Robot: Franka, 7 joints.
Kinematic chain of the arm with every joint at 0, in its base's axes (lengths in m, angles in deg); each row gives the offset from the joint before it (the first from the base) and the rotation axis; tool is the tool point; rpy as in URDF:
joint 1: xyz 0 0 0.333 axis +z
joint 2: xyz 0 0 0 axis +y
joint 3: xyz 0 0 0.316 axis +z
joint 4: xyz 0.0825 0 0 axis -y
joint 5: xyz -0.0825 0 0.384 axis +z
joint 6: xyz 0 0 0 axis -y
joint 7: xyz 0.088 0 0 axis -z
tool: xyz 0 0 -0.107 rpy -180 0 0
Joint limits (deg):
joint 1: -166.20..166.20
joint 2: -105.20..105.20
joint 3: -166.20..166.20
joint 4: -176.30..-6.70
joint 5: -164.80..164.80
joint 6: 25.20..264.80
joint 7: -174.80..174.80
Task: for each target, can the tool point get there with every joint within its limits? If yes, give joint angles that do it. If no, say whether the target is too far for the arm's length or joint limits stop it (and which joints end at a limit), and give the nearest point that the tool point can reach.
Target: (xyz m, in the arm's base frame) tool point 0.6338 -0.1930 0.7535
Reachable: yes | joints 4.27 26.15 -45.41 -51.89 70.08 93.97 78.54
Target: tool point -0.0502 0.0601 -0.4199
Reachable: no: joint limits stop it (at a limit: joint 2) | nearest point -0.0699 0.0837 -0.3314 | short by 0.094 m
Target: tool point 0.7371 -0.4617 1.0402
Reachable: no: too far | nearest point 0.5641 -0.3533 0.8742 | short by 0.263 m
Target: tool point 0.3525 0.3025 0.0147
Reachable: yes | joints 42.09 43.41 2.78 -130.23 38.64 167.14 27.87
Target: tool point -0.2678 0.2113 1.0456
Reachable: yes | joints 47.05 -30.53 36.74 -57.00 -116.01 174.90 -38.82
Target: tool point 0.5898 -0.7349 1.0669
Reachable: no: too far | nearest point 0.4236 -0.5279 0.8601 | short by 0.336 m
